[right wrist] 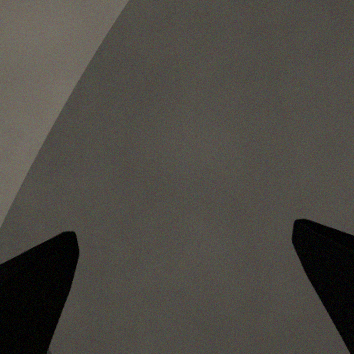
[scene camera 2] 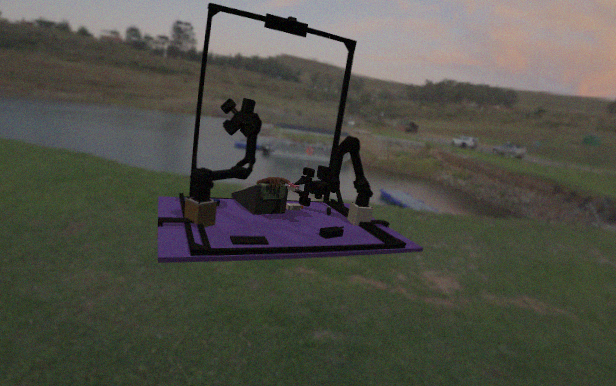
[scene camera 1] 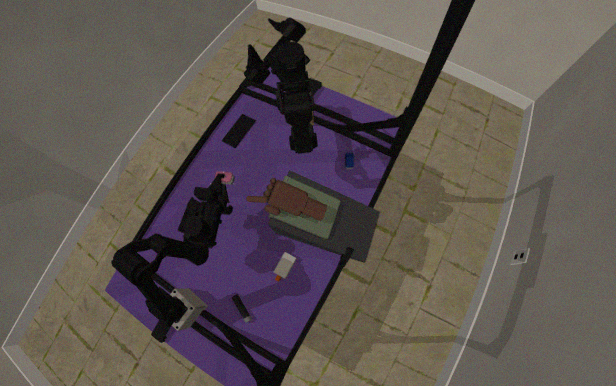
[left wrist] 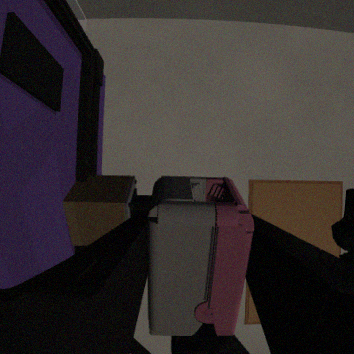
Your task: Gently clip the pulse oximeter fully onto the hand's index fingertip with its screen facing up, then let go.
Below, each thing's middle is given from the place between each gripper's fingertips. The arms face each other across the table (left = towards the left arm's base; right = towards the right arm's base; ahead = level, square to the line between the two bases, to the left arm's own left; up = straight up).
Scene:
I see the dark grey plate (scene camera 1: pixel 355 223) 320 mm behind my right hand, 270 mm to the left of it and 450 mm below it.
My left gripper is now 340 mm past the dark grey plate, 160 mm above it and 50 mm to the left of it.

